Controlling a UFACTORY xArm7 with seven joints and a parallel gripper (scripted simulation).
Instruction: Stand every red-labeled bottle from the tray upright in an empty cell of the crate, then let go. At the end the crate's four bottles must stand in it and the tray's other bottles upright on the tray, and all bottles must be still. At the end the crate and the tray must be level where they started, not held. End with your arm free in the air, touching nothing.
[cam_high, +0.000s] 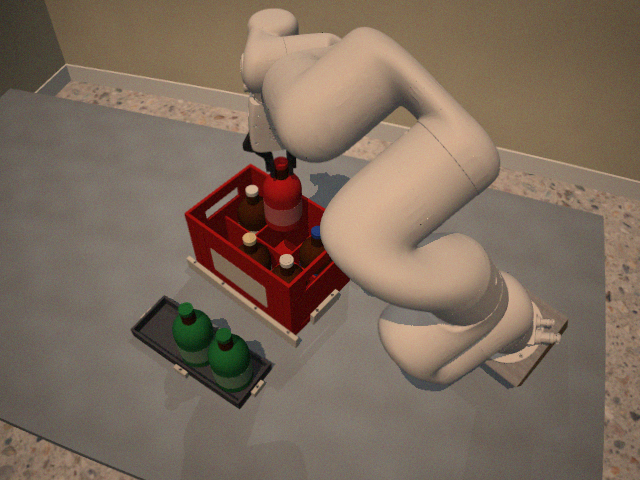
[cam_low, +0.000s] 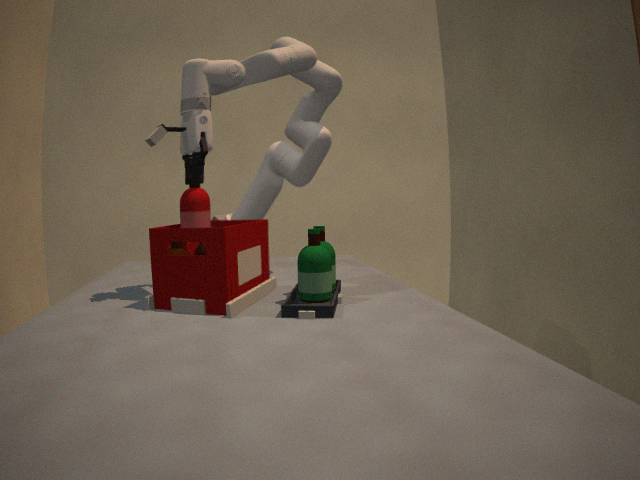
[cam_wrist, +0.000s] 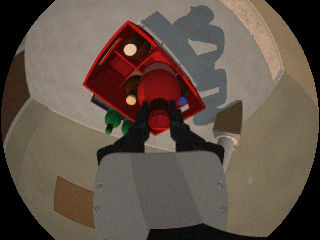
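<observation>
Now: the red-labeled bottle 70 mm below my hand. From my hand the other things lie so: tray: 80 mm ahead, 270 mm to the left, 280 mm below; crate: 20 mm ahead, 40 mm to the left, 200 mm below.
</observation>
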